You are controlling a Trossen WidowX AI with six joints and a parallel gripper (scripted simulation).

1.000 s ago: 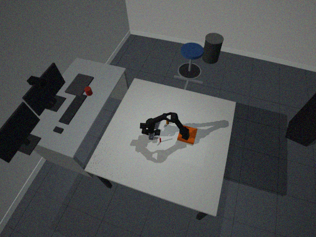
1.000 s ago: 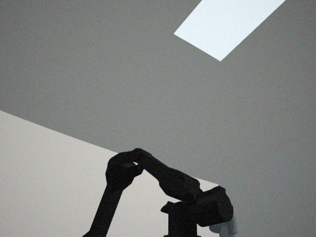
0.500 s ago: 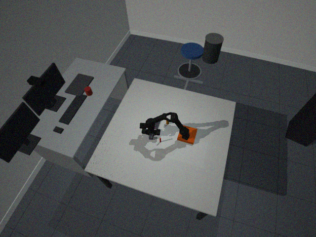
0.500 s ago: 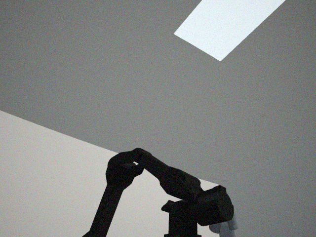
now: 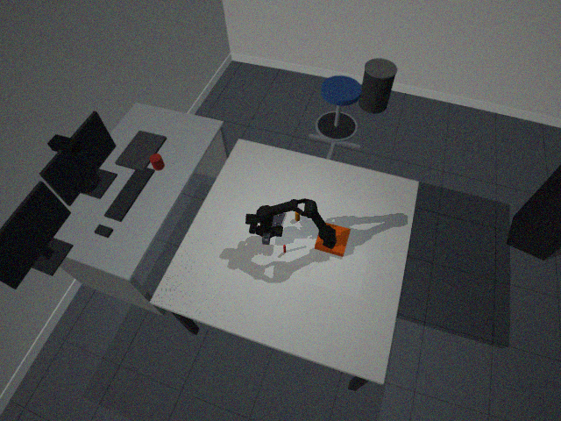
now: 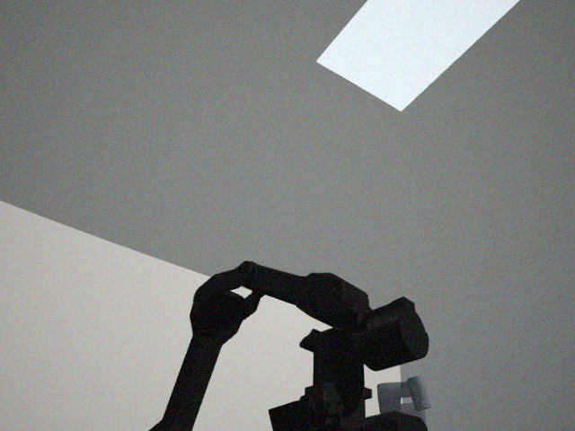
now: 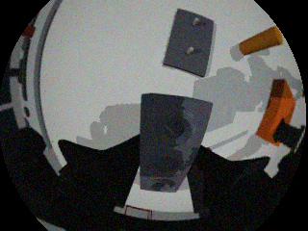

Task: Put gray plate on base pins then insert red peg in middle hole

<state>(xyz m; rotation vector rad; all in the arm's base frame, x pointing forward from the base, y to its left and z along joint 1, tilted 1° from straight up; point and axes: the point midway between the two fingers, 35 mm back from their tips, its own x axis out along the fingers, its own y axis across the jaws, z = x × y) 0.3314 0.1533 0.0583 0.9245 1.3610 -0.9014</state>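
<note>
Now: gripper tip 30 mm short of the base, 150 mm to the left of it and 40 mm above it. Also, from my gripper tip: gray plate (30 mm above); then red peg (130 mm behind, 10 mm to the left, 10 mm below).
</note>
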